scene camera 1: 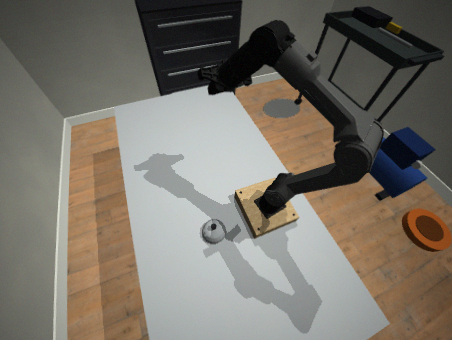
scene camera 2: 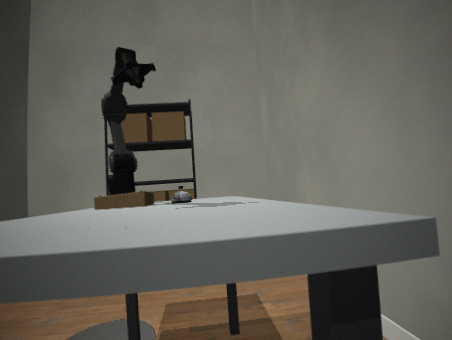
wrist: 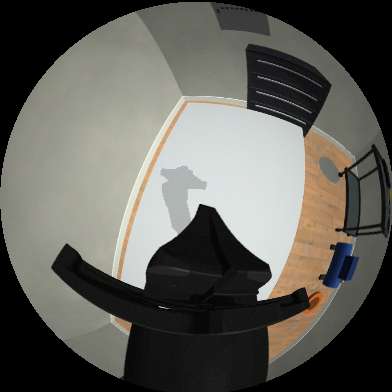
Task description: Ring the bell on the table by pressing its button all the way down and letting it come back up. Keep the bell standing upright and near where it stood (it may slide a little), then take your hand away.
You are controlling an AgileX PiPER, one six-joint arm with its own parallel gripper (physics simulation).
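The silver bell (scene camera 1: 210, 236) (scene camera 2: 181, 197) stands upright on the white table (scene camera 1: 175, 280) (scene camera 2: 300, 225), beside the wooden base block of the arm. Its small dark button (scene camera 1: 214, 226) (scene camera 2: 181, 188) sticks up from the top of the dome. My gripper (scene camera 1: 213, 91) (scene camera 2: 140, 85) (wrist: 203, 215) is shut, with its two fingers together and nothing between them. It hangs high above the table, well away from the bell, toward the drawer cabinet in scene camera 1. The bell does not show in the wrist view.
The wooden block (scene camera 1: 250, 212) (scene camera 2: 125, 201) carries the arm near one long table edge. A dark drawer cabinet (scene camera 1: 195, 37) (wrist: 287, 85) stands past the table's end. A cart (scene camera 1: 400, 62), a blue object (scene camera 1: 400, 175) and an orange ring (scene camera 1: 413, 239) are beside the table.
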